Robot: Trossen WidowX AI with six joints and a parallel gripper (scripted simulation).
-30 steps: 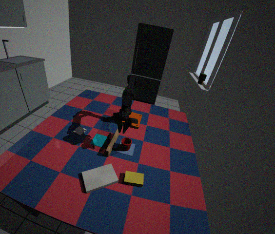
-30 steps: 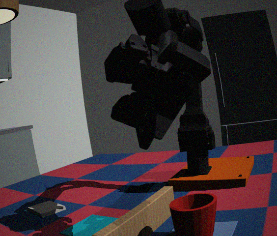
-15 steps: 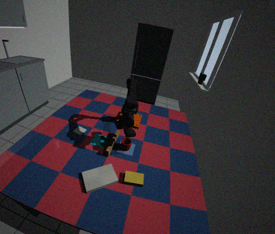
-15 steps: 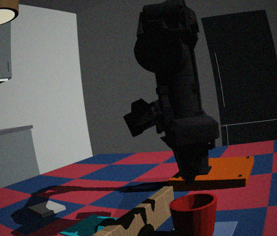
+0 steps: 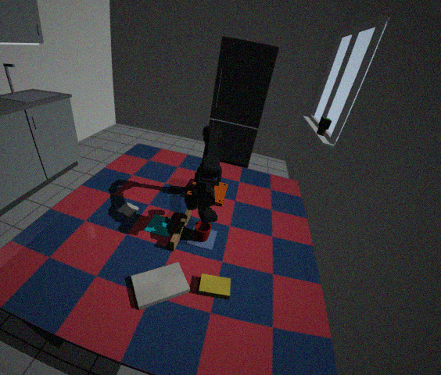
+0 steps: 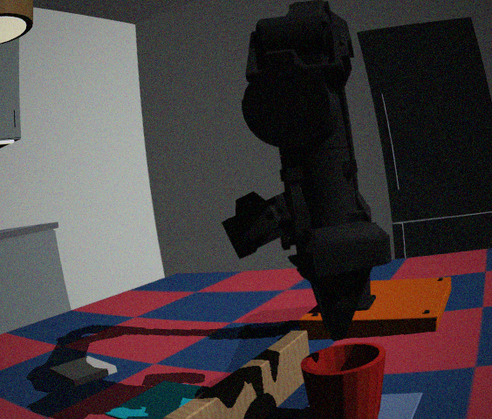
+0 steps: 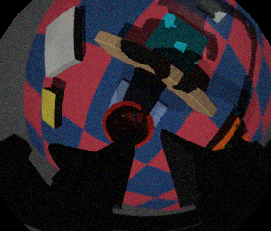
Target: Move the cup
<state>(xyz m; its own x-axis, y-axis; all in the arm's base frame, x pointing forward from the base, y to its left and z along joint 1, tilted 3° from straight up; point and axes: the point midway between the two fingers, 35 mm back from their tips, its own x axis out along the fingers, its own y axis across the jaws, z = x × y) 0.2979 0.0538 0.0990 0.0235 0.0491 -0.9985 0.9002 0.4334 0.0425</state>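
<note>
My gripper tip is 50 mm above the red cup, 30 mm short of it and 10 mm to the right of it. Also, from my gripper tip: teal pad (180 mm to the right, 100 mm below); wooden bar (80 mm to the right, 70 mm below, 10 mm ahead); grey-blue pad (100 mm below, 20 mm to the left, 20 mm ahead).
</note>
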